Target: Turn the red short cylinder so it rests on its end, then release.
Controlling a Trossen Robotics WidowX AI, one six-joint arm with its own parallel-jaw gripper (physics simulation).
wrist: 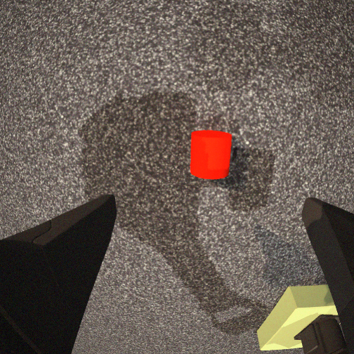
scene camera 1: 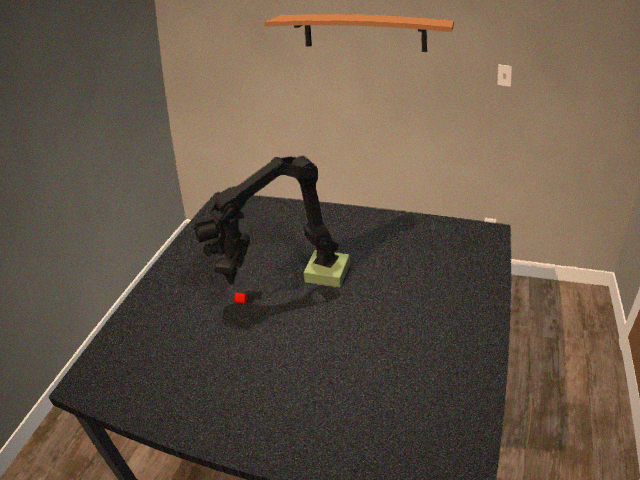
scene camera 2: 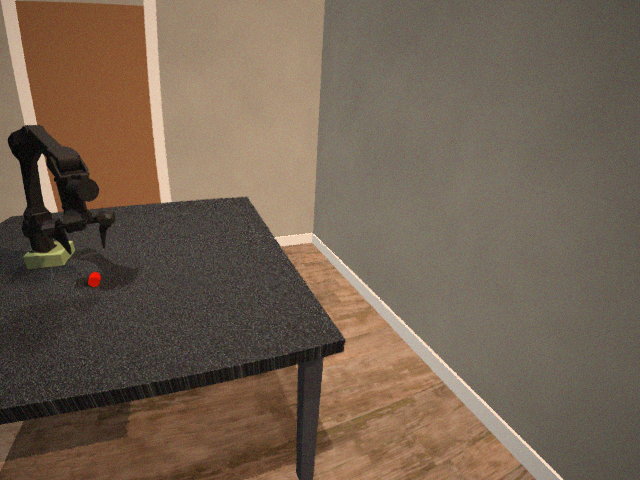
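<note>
The red short cylinder (scene camera 1: 240, 298) (scene camera 2: 94, 279) (wrist: 210, 155) lies on its side on the dark table. In the wrist view its length runs up and down the picture, a little above the line between the fingertips and about midway between them sideways. My gripper (scene camera 1: 231, 279) (scene camera 2: 86, 249) (wrist: 214, 206) is open and empty, pointing down above the table with its fingers wide apart. It is higher than the cylinder and apart from it.
The arm's yellow-green base block (scene camera 1: 323, 277) (scene camera 2: 46, 257) (wrist: 278, 320) stands on the dark speckled table (scene camera 1: 361, 372) (scene camera 2: 206, 310), behind the cylinder in scene camera 2's view. The arm's shadow falls around the cylinder. An orange shelf (scene camera 1: 359, 20) hangs on the wall.
</note>
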